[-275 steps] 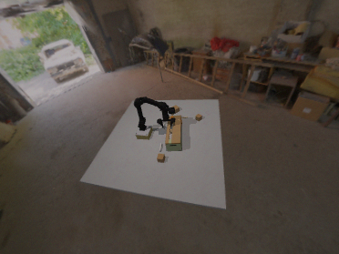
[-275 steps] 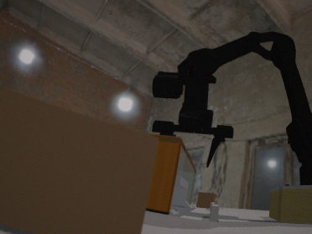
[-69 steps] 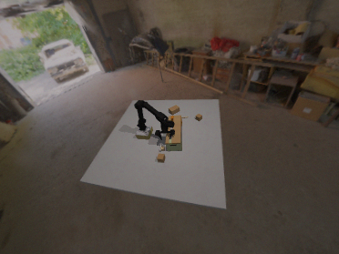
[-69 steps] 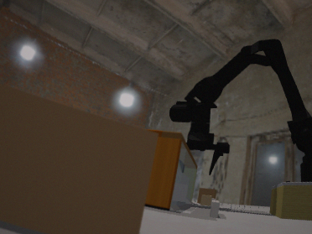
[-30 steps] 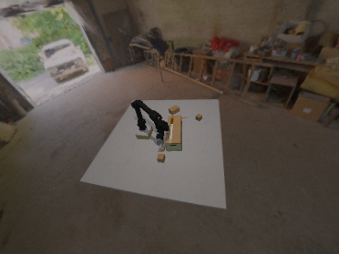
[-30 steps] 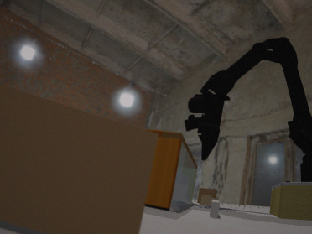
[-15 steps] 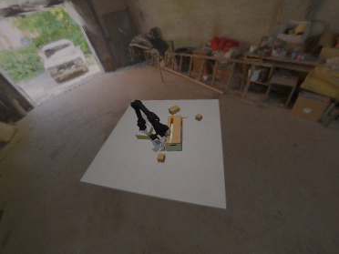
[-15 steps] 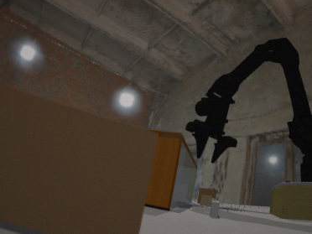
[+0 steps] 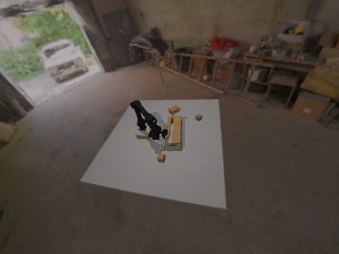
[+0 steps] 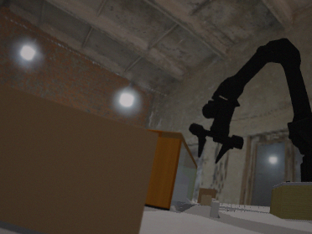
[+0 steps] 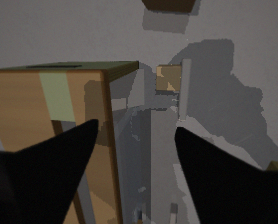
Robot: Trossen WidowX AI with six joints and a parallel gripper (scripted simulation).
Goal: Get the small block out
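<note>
Right now my gripper tip is 10 mm past the tan block, 20 mm to the left of it and 130 mm above it. From my gripper tip the other things lie so: clear-fronted box: 40 mm ahead, 160 mm to the left, 80 mm below; big brown block: 20 mm behind, 580 mm to the left, 120 mm below; brown cube: 10 mm ahead, 130 mm to the right, 120 mm below.
</note>
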